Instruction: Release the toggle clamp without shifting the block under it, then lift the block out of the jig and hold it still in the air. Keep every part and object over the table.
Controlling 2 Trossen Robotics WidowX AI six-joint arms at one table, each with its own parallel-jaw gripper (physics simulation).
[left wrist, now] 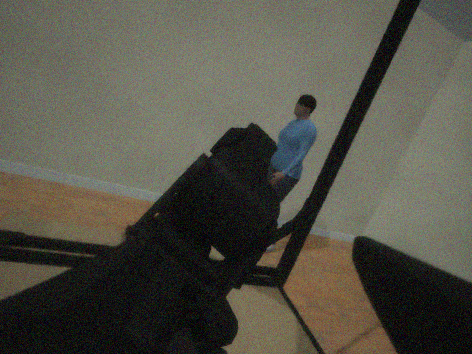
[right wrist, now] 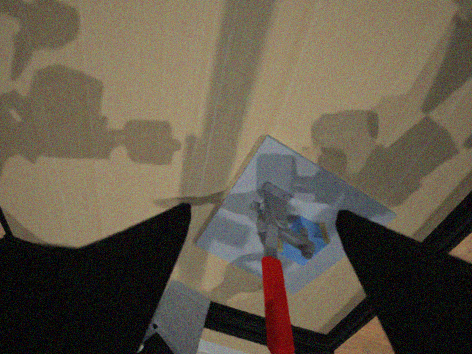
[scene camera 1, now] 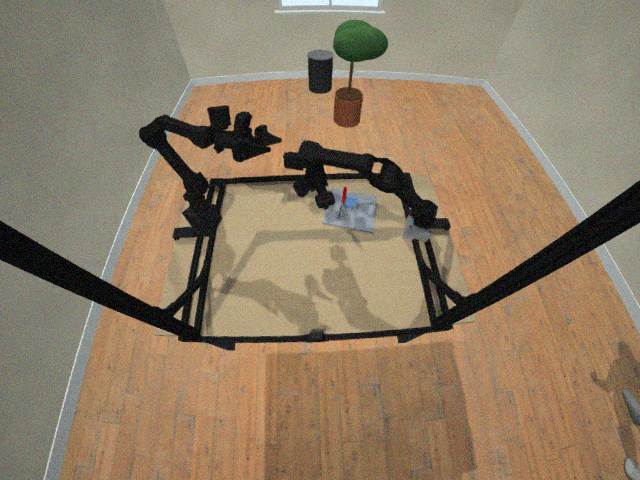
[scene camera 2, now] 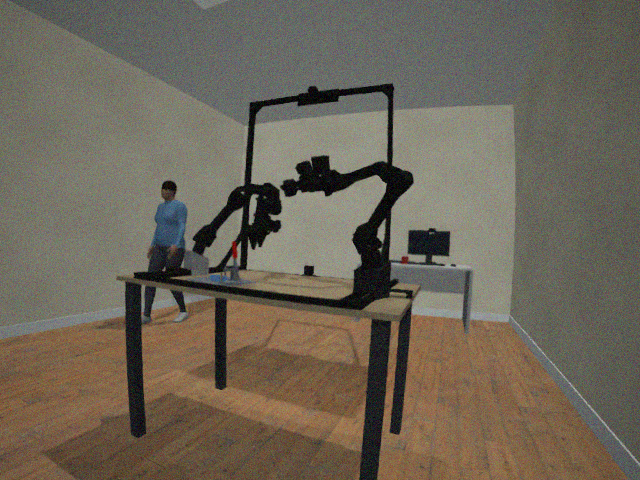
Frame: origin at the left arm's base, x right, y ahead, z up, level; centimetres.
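Seen in the pictures: left gripper, fingertip midpoint: (left wrist: pixel 253 244) (scene camera 1: pixel 276 144); right gripper, fingertip midpoint: (right wrist: pixel 262 214) (scene camera 2: pixel 256 248); left arm's base, origin of the base link: (scene camera 1: pixel 198 208) (scene camera 2: pixel 372 266); right arm's base, origin of the base link: (right wrist: pixel 161 351) (scene camera 1: pixel 422 219) (scene camera 2: pixel 196 254).
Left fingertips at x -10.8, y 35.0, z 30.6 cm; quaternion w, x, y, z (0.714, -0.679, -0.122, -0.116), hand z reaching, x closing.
Pixels of each thing's top centre, then the offset from my left fingertips to it. "spot": a spot on its surface instead.
- toggle clamp's red handle, surface spot: (right wrist: pixel 278 305) (scene camera 1: pixel 342 193) (scene camera 2: pixel 235 248) spot: dz -26.8, dx -9.6, dy +20.4 cm
- blue block, middle of its top: (right wrist: pixel 302 247) (scene camera 2: pixel 218 275) (scene camera 1: pixel 350 201) dz -38.7, dx -16.2, dy +23.1 cm
The toggle clamp's red handle (scene camera 1: pixel 344 195) (scene camera 2: pixel 235 250) (right wrist: pixel 278 305) stands upright. Its grey metal arm reaches over the blue block (scene camera 1: pixel 351 202) (scene camera 2: pixel 218 277) (right wrist: pixel 318 234), which sits in the jig between small brass-coloured pieces. The jig's grey-blue plate (scene camera 1: pixel 366 223) (right wrist: pixel 367 206) lies on the table. My right gripper (scene camera 2: pixel 256 244) (right wrist: pixel 262 214) is open and empty, pointing down above the clamp, with the handle showing between its fingers in the right wrist view. My left gripper (scene camera 1: pixel 275 145) (scene camera 2: pixel 289 187) is open and empty, raised high, away from the jig; one finger shows in the left wrist view.
A light grey panel-like object (scene camera 1: pixel 416 230) (scene camera 2: pixel 196 262) (right wrist: pixel 184 311) stands near the right arm's base. Black rails (scene camera 1: pixel 268 338) frame the table, and tall black posts (scene camera 2: pixel 390 134) (left wrist: pixel 345 135) rise from it. A person (scene camera 2: pixel 170 222) (left wrist: pixel 296 145) is beyond the table.
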